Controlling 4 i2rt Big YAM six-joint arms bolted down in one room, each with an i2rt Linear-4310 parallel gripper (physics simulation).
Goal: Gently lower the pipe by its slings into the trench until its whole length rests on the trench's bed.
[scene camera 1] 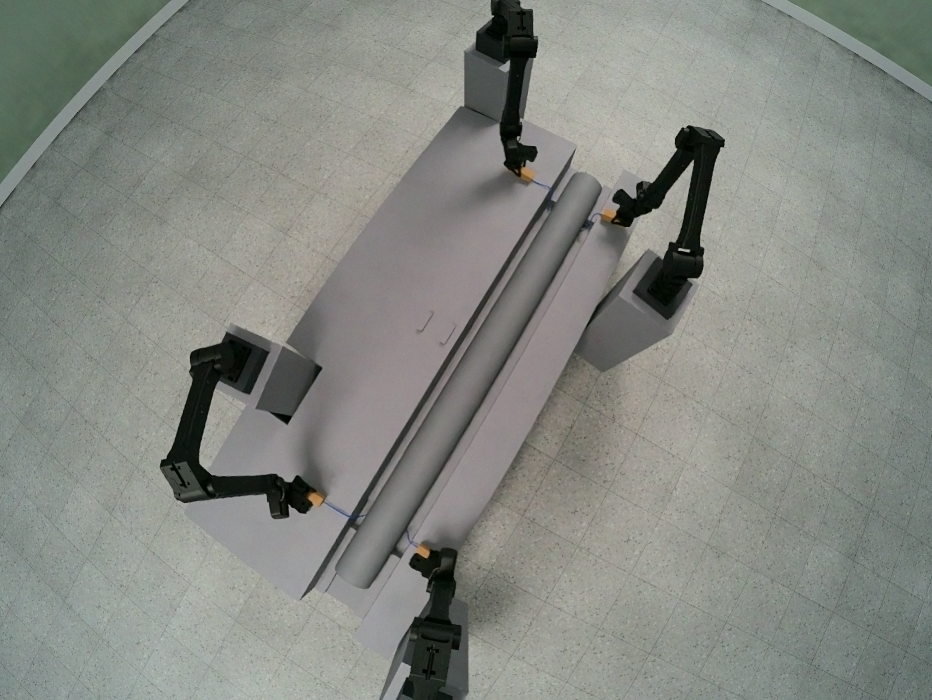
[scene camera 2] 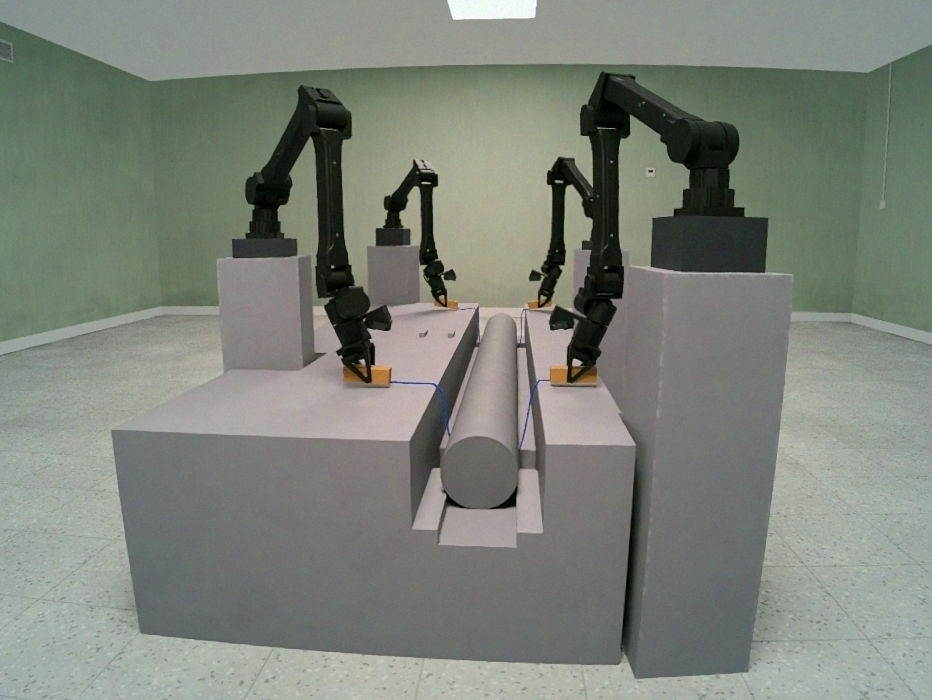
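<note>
The long grey pipe (scene camera 1: 467, 384) (scene camera 2: 479, 470) lies low in the trench (scene camera 2: 478, 528). Its near end appears to sit on the bed, with dark shadow beneath; the underside farther back is hidden. Blue slings (scene camera 2: 437, 393) (scene camera 1: 340, 511) hang slack at both ends. The near-left gripper (scene camera 2: 367, 376) and near-right gripper (scene camera 2: 578, 376) are shut on orange handles (scene camera 2: 382, 375) (scene camera 2: 558, 375) low over the banks. The far-left gripper (scene camera 2: 443, 302) and far-right gripper (scene camera 2: 538, 305) also appear shut on orange handles, which in scene camera 1 show at the top (scene camera 1: 527, 174) and right (scene camera 1: 608, 216).
The wide bank (scene camera 1: 376, 263) borders the trench on the left, the narrow bank (scene camera 1: 519, 444) on the right. Two small raised brackets (scene camera 1: 425, 321) (scene camera 1: 447, 333) are on the wide bank. Tall grey pedestals (scene camera 1: 632, 324) (scene camera 2: 708, 452) carry the arms; one (scene camera 2: 265, 316) rises from a notch in the wide bank.
</note>
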